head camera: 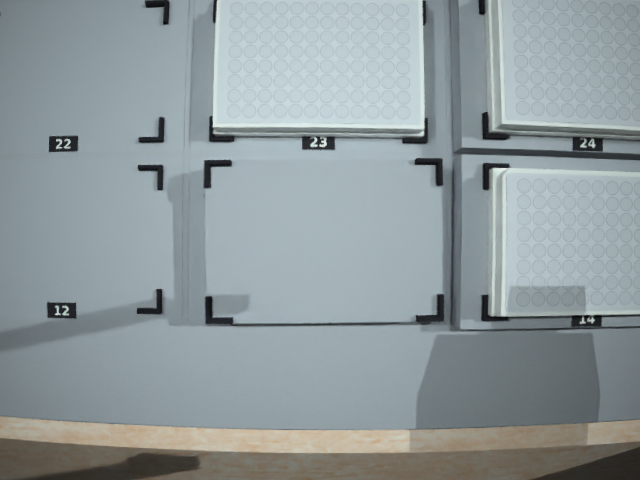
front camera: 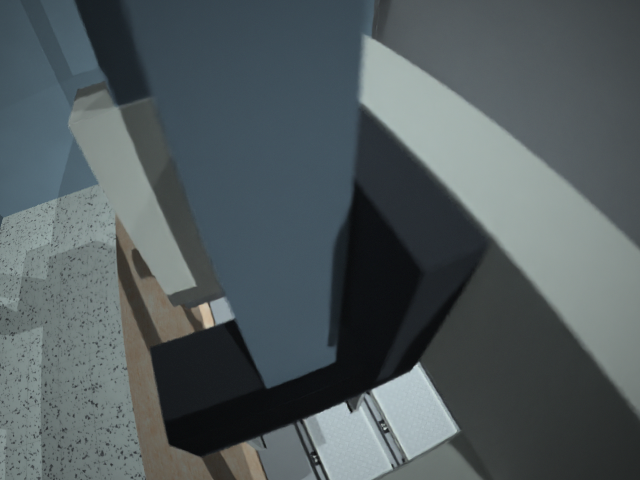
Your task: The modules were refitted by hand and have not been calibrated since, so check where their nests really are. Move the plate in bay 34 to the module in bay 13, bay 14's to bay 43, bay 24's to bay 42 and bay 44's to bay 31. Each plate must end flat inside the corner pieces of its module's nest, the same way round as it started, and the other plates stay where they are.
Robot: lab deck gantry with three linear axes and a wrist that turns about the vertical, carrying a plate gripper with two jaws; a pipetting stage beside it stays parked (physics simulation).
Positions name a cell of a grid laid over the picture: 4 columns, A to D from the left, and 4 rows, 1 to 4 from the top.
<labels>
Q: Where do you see a bay 13 module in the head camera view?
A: At B3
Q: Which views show the gripper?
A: The front camera view only.
</labels>
